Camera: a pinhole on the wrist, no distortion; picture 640 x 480 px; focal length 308.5 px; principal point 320.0 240.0 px. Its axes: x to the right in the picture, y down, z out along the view. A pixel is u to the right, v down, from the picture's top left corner.
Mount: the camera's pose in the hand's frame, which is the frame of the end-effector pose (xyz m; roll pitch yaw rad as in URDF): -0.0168 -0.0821 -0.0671 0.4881 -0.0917 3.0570
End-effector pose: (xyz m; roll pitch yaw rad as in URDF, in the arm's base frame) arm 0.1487 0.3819 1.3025 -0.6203 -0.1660 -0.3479
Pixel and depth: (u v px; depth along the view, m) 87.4 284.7 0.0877
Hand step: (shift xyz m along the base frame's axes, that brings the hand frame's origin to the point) 0.0339 -0.0568 0.0512
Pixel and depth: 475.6 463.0 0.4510
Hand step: -0.2009 0.2595 0.4527
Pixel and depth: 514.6 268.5 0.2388
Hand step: -0.1085 0.1608 0.0991
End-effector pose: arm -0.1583 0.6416 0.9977 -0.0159 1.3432 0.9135
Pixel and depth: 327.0 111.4 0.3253
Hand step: -0.0569 0.2382 0.0158
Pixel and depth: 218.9 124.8 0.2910
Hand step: -0.0207 0.2055 -0.0846
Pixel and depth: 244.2 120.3 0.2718
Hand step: -0.0249 0.1845 -0.0575
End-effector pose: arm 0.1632 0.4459 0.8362 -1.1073 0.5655 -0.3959
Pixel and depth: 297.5 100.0 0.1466
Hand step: 0.0157 0.0433 -0.0287
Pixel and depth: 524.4 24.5 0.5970
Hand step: -0.2435 0.6802 -0.1623
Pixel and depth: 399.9 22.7 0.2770
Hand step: -0.0461 0.2169 -0.1084
